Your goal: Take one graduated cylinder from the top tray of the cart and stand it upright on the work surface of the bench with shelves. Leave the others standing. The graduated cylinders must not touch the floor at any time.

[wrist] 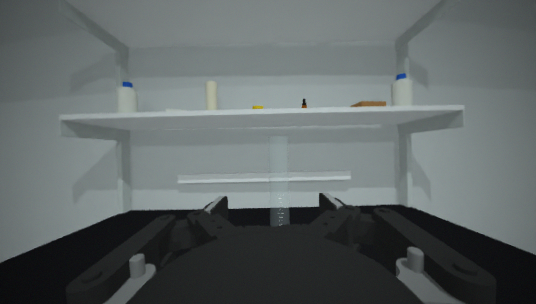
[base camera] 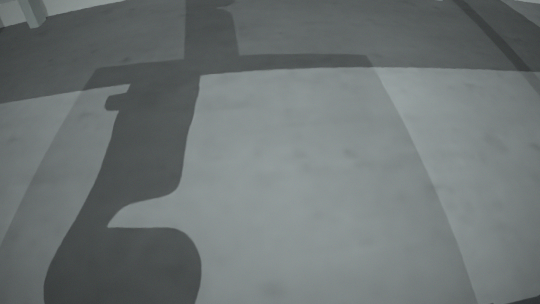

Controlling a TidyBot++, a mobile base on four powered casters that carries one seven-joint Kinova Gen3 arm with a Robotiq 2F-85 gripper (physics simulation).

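Places are measured from the arm's base along level axes (x ahead, y left, z up), in centimetres.
Where they show: gripper, fingertip midpoint: (wrist: pixel 273 204).
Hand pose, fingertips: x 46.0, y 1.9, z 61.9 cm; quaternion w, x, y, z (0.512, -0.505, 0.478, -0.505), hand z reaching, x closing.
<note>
After its pixels a point has its place.
A clear graduated cylinder (wrist: pixel 279 175) @[x 64.7, y 1.2, z 61.9 cm] stands upright on the black work surface (wrist: pixel 245 216) @[x 106.9, y 17.6, z 36.6 cm] of the bench with shelves, in the middle of the wrist view. Its lower end is hidden behind the gripper body. My gripper (wrist: pixel 273 204) @[x 46.0, y 1.9, z 61.9 cm] is open and empty, with its fingers spread wide. The cylinder shows beyond the fingertips, in line with the space between them, and stands apart from them. The cart and its top tray do not show in these views.
A white shelf (wrist: pixel 260 119) spans above the work surface. It holds two white bottles (wrist: pixel 127 99) @[x 97.9, y 67.2, z 91.5 cm] (wrist: pixel 402 92) @[x 103.8, y -52.6, z 91.1 cm] with blue caps, a cream cylinder (wrist: pixel 211 95) @[x 103.7, y 31.4, z 93.5 cm], a small dark bottle (wrist: pixel 304 104) @[x 108.1, y -11.4, z 88.8 cm] and a brown block (wrist: pixel 370 104) @[x 98.4, y -36.1, z 85.0 cm]. The base camera shows grey floor (base camera: pixel 310 175) @[x 38.6, y -6.1, z -39.6 cm] with shadows.
</note>
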